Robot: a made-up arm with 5 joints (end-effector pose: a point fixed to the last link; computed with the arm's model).
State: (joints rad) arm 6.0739 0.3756 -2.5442 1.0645 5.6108
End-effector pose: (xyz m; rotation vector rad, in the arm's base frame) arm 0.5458 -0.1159 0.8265 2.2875 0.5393 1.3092
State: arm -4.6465 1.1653 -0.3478 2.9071 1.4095
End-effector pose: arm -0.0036 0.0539 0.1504 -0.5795 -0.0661 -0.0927
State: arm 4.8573 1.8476 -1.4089 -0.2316 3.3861
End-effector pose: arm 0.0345 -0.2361 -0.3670 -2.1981 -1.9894 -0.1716
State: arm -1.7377 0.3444 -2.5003 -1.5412 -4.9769
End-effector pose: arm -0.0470 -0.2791 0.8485 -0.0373 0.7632 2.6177
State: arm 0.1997 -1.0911 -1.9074 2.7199 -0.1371
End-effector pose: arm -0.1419 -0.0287 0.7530 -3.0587 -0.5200 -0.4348
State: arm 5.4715 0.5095 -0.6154 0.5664 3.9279
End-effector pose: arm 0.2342 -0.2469 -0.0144 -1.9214 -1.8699 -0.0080
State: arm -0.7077 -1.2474 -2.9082 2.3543 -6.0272
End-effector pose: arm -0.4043 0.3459 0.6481 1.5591 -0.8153 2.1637
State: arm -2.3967 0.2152 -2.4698 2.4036 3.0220
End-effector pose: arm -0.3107 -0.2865 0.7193 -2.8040 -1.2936 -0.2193
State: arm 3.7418 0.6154 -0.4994 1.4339 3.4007
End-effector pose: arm -0.1164 -0.0796 -0.0052 -1.8770 -0.3233 -1.6957
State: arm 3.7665 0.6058 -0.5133 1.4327 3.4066
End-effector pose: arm -0.1220 -0.0880 -0.0048 -1.8908 -0.3440 -1.6574
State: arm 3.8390 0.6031 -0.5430 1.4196 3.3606
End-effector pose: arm -0.1277 -0.1070 -0.0071 -1.9064 -0.4649 -1.6064
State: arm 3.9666 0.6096 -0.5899 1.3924 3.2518
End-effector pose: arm -0.1290 -0.1396 -0.0123 -1.8994 -0.7093 -1.5432
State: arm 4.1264 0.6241 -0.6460 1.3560 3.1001
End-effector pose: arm -0.1201 -0.1809 -0.0189 -1.8342 -1.0336 -1.4769
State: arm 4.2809 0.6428 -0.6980 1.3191 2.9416
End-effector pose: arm -0.1009 -0.2192 -0.0254 -1.7072 -1.3515 -1.4215
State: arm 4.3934 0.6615 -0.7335 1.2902 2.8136
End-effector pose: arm -0.0805 -0.2437 -0.0311 -1.5678 -1.5820 -1.3909
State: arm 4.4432 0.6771 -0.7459 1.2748 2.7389
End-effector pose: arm -0.0691 -0.2505 -0.0358 -1.4791 -1.6911 -1.3933
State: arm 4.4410 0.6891 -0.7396 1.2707 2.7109
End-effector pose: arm -0.0680 -0.2443 -0.0394 -1.4540 -1.7063 -1.4216
